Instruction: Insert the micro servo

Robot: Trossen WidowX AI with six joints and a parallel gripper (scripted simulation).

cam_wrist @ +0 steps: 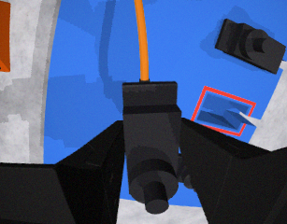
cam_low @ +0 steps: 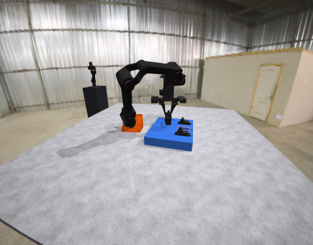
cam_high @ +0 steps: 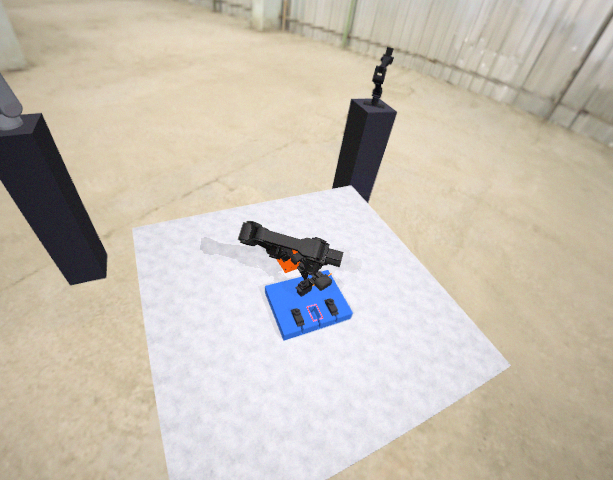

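My gripper tip is now 1 cm past the blue deck and 10 cm above it.
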